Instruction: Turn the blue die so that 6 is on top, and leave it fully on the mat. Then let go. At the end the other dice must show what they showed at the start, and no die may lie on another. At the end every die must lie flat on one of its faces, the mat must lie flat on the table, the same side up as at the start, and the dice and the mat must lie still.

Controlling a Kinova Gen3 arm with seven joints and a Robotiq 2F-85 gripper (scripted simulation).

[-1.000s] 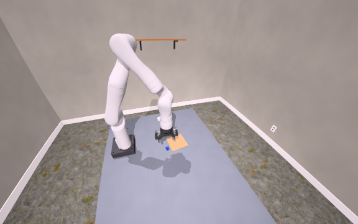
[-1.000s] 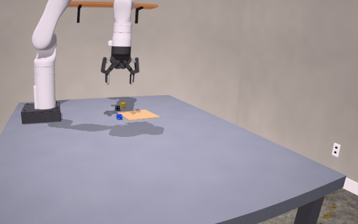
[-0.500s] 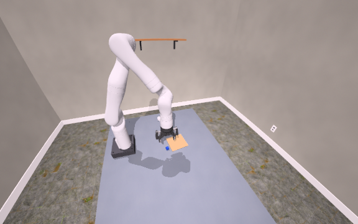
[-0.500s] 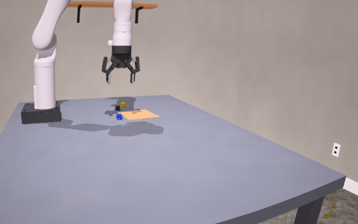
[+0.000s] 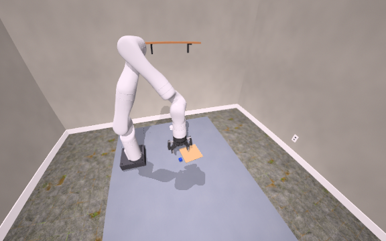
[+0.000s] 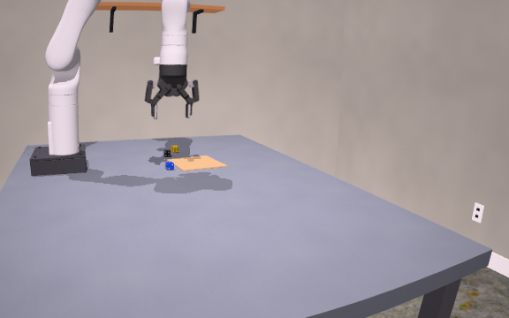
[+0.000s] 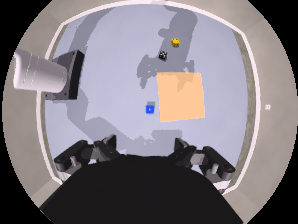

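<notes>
My hand is 40 mm to the right of the blue die and 150 mm above it. Round my hand: black die (20 mm ahead, 210 mm to the left, 150 mm below); mat (90 mm ahead, 100 mm to the left, 160 mm below); yellow die (60 mm ahead, 270 mm to the left, 150 mm below).
</notes>
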